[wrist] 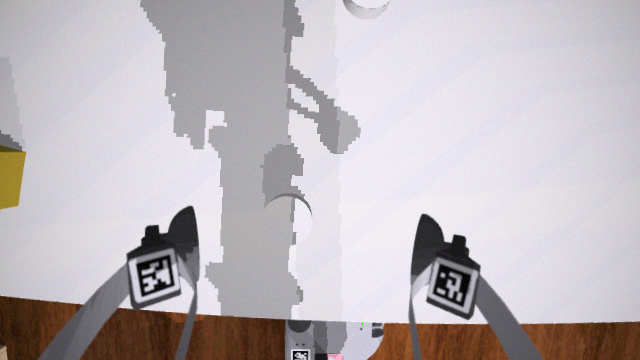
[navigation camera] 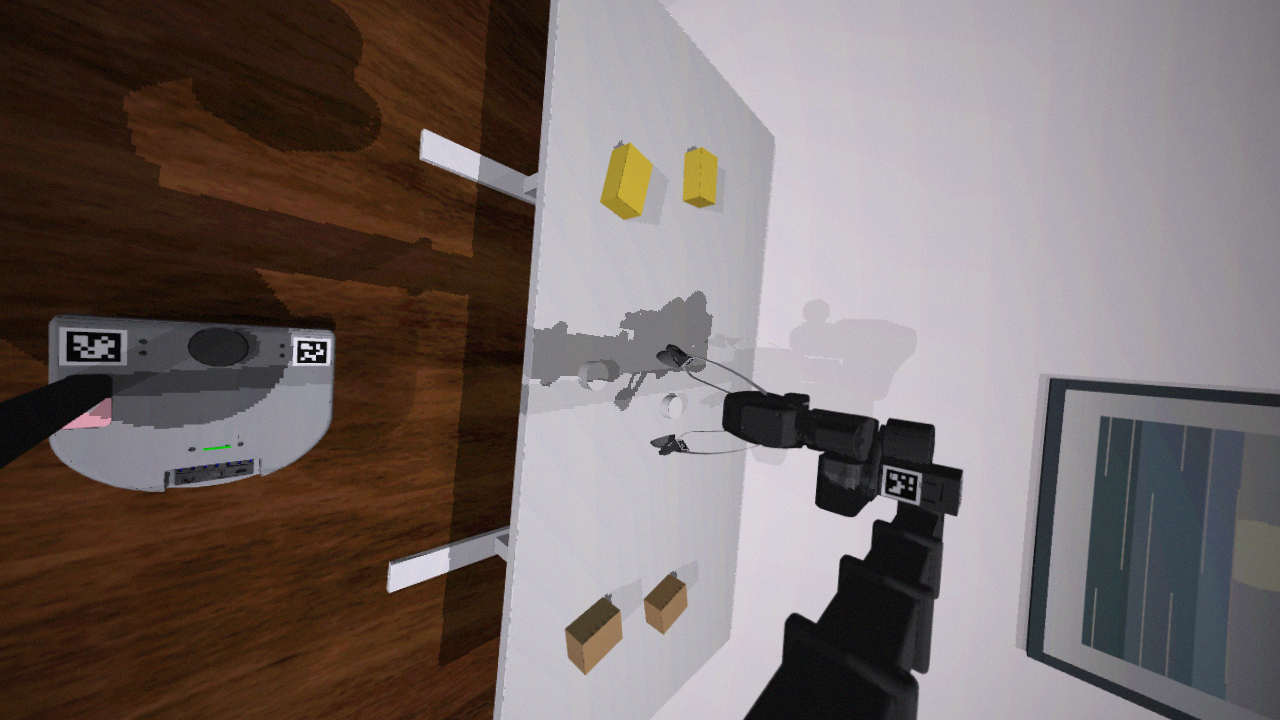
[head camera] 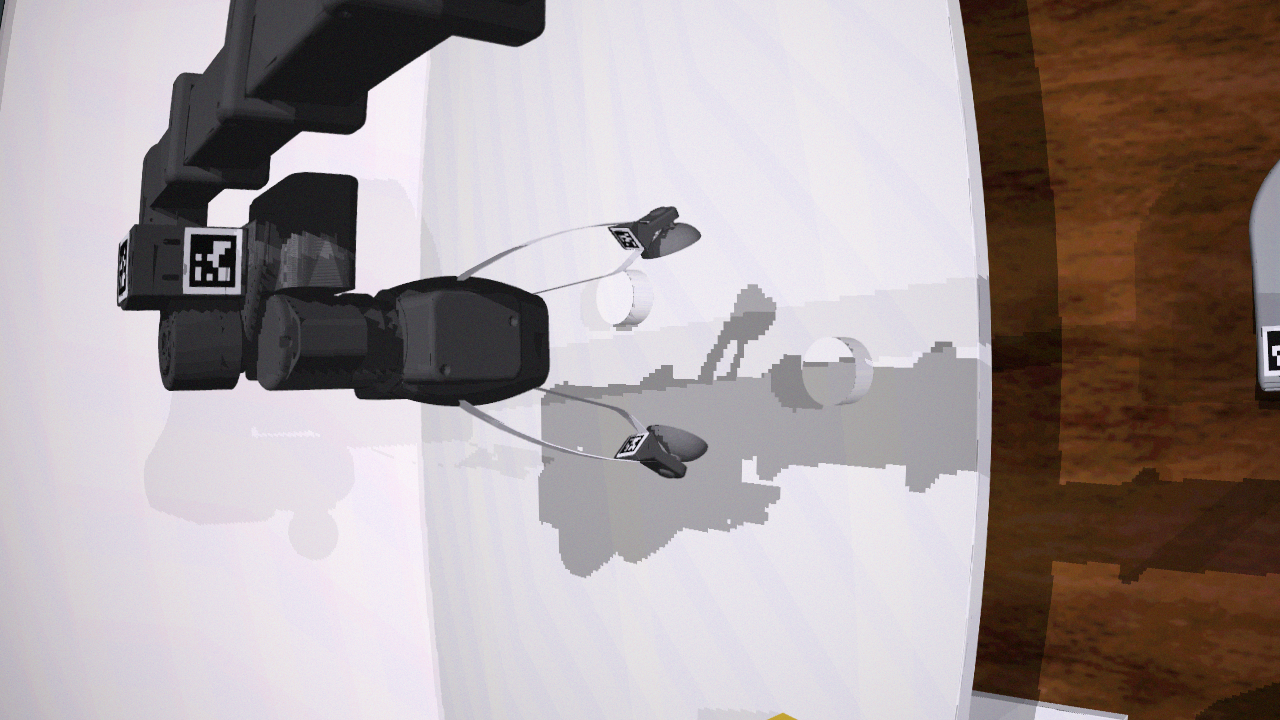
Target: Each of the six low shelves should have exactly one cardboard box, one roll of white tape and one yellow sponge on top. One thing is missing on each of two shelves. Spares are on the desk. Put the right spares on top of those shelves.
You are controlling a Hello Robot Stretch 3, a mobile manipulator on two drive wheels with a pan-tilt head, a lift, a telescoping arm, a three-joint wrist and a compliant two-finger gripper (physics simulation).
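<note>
My gripper [head camera: 673,341] [navigation camera: 669,400] [wrist: 307,236] is open and empty, above the white desk [head camera: 716,617] [navigation camera: 626,501] [wrist: 500,125]. One white tape roll [head camera: 837,370] [navigation camera: 597,375] [wrist: 288,220] lies nearer the front edge, partly in shadow; in the wrist view it appears between the fingers, below them. The other white tape roll [head camera: 635,300] [navigation camera: 672,406] [wrist: 366,12] lies farther back. Two yellow sponges [navigation camera: 626,181] [navigation camera: 699,177] stand toward one end and two cardboard boxes [navigation camera: 594,634] [navigation camera: 665,604] toward the other. The low shelves cannot be made out.
My base [head camera: 1266,268] [navigation camera: 268,394] [wrist: 362,337] stands on the wooden floor in front of the desk. Desk legs [navigation camera: 465,161] [navigation camera: 447,559] reach out beneath its front edge. A wall is behind the desk, with a framed picture [navigation camera: 1045,519] on it. My arm extends over the desk.
</note>
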